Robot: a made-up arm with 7 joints.
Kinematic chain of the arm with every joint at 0, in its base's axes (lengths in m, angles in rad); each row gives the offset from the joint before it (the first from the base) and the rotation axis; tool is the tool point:
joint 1: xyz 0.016 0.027 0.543 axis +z
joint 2: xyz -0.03 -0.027 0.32 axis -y
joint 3: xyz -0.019 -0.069 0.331 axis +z
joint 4: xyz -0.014 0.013 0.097 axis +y
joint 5: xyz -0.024 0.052 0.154 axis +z
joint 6: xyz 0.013 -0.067 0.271 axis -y
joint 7: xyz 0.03 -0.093 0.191 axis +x
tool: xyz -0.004 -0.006 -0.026
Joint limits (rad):
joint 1: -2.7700..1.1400
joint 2: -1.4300..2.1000
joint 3: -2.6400..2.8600
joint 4: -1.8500..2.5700
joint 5: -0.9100..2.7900
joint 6: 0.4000..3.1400
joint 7: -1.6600..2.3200
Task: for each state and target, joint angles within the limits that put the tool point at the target. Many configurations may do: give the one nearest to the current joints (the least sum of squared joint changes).
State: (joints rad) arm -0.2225 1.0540 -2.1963 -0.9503 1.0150 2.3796 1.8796
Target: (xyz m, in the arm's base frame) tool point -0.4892 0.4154 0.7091
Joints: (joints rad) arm -0.3296 1.7278 -1.8674 -1.0151 0.9479 2.3517 1.9093
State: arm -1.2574 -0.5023 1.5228 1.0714 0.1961 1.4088 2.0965
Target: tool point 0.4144 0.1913 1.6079
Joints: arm -0.6000 -0.3396 1.6993 1.1459 0.0796 0.8868 2.1954
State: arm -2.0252 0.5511 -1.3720 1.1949 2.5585 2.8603 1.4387
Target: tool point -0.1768 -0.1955 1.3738
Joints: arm -1.5689 -0.0005 -1.0169 1.0208 2.7563 3.0490 1.4111
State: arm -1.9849 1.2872 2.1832 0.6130 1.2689 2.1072 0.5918
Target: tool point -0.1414 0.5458 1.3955
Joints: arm -1.1723 0.8212 1.9973 0.2664 1.0441 2.3233 0.6388
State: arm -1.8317 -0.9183 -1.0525 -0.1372 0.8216 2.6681 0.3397
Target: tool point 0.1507 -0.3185 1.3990
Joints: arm -1.4393 -0.9185 -1.2990 -0.6948 0.4984 2.6388 0.3879
